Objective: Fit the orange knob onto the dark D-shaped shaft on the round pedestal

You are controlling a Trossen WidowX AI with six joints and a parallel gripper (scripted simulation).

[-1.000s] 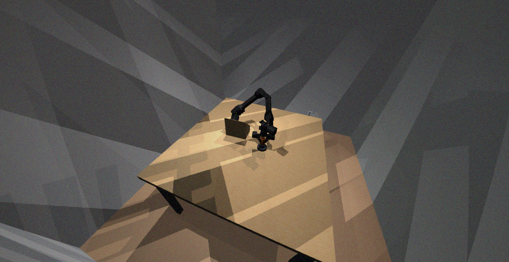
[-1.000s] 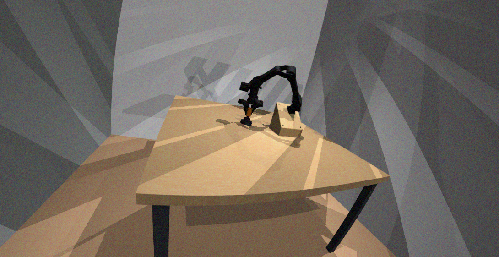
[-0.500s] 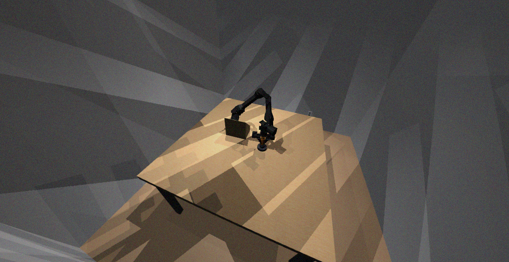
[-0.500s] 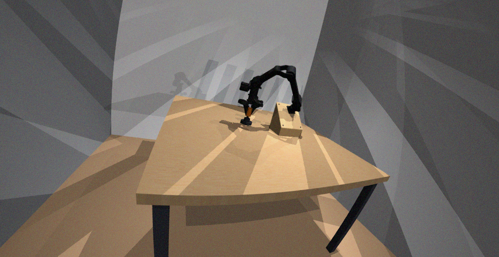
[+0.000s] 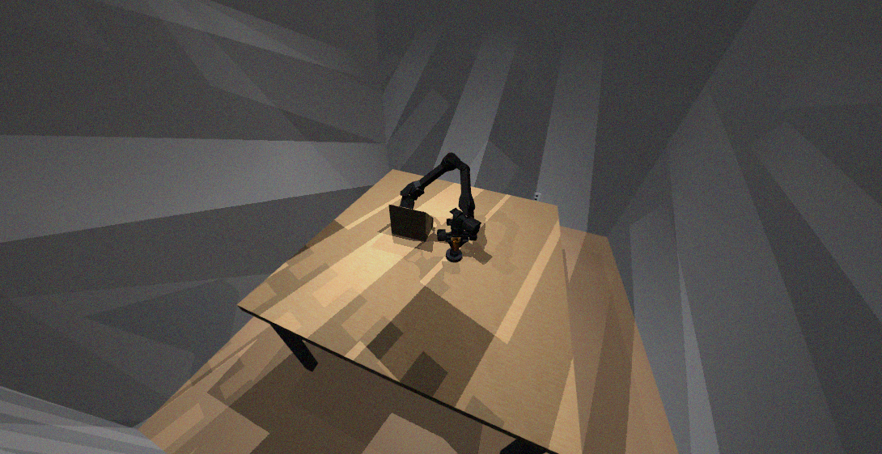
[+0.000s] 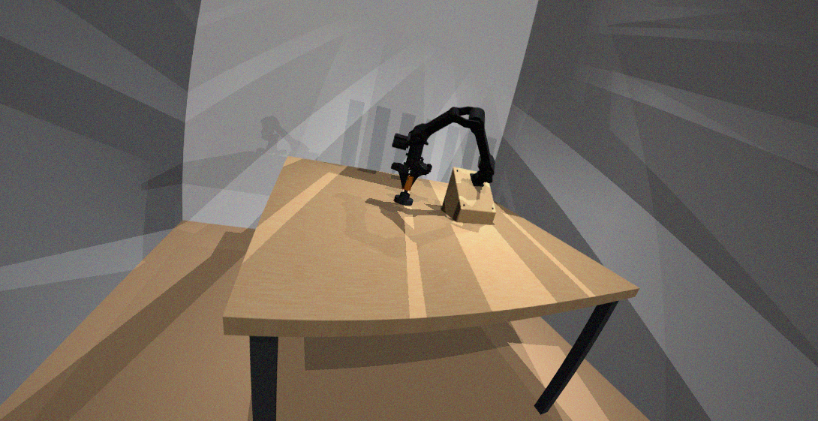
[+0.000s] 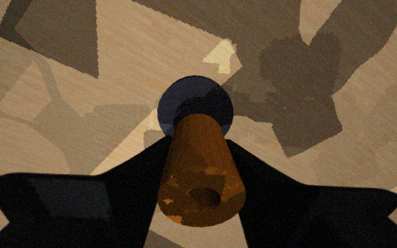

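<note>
My gripper tip is now 2 cm below the orange knob. The rest, counted from my gripper tip: dark round pedestal: 4 cm below.
</note>
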